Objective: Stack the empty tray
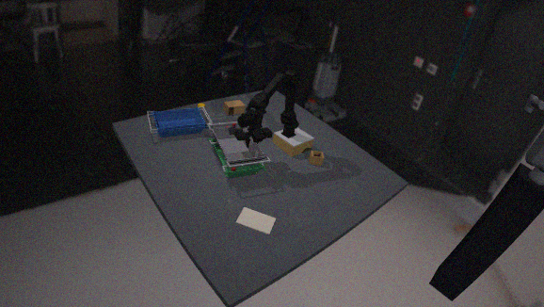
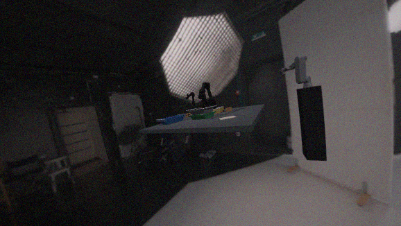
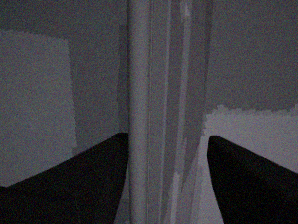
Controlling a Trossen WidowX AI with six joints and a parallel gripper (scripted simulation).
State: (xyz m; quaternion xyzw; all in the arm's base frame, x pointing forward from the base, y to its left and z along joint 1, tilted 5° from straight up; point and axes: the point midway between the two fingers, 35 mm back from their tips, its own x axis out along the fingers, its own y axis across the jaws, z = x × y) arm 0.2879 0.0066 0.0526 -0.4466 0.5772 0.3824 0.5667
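The grey tray lies 8 cm ahead of my gripper tip, 3 cm to the right of it and 3 cm above it. Round my gripper tip: white card 34 cm to the left, 25 cm ahead, 8 cm below; small tan box 31 cm behind, 21 cm to the left, 6 cm below.
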